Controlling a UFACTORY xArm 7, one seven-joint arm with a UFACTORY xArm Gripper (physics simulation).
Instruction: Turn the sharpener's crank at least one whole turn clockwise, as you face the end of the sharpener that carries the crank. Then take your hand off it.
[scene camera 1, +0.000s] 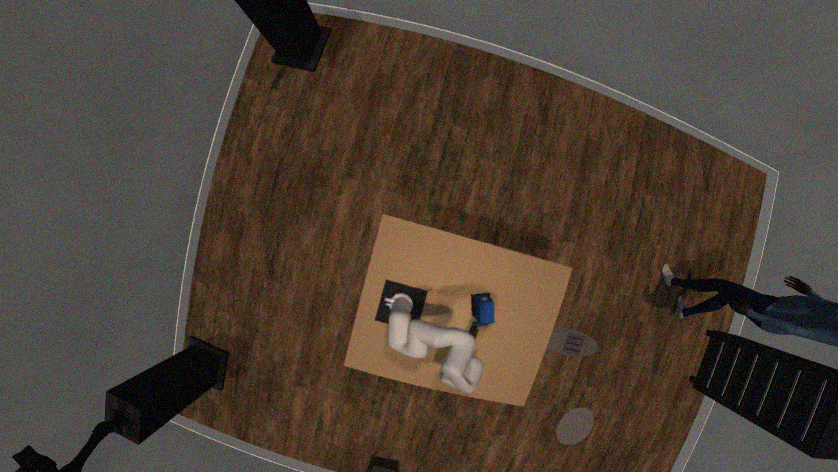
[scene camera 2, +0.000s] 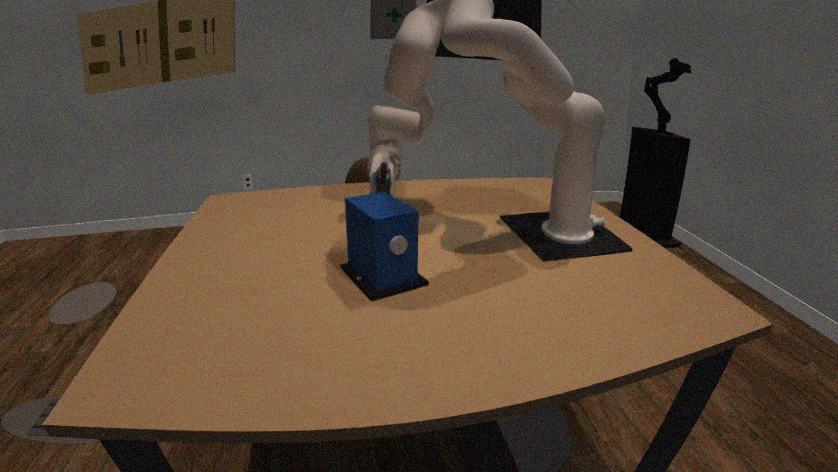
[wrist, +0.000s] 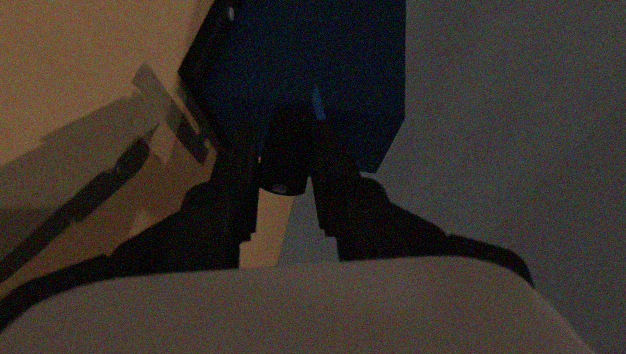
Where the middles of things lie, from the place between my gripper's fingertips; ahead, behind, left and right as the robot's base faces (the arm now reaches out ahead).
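There's the blue pencil sharpener (scene camera 2: 382, 232), and it's 80 mm to the left of my hand and 10 mm ahead of it.
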